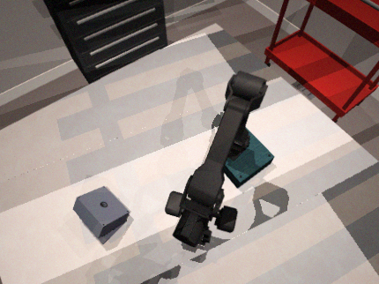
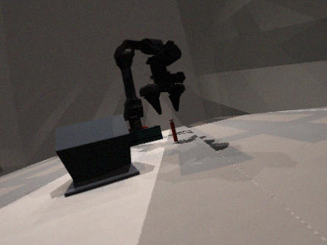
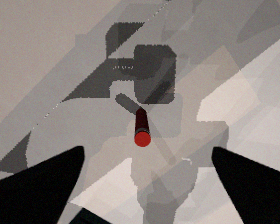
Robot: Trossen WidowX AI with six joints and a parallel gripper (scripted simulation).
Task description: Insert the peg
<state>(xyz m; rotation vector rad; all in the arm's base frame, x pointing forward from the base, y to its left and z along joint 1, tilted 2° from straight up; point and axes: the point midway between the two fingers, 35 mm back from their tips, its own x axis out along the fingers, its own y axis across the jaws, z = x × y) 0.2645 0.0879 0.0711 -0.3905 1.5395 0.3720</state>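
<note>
The red peg is 50 mm below my gripper tip. From my gripper tip the other things lie so: grey sloped panel (250 mm to the right, 190 mm ahead, 40 mm below).
</note>
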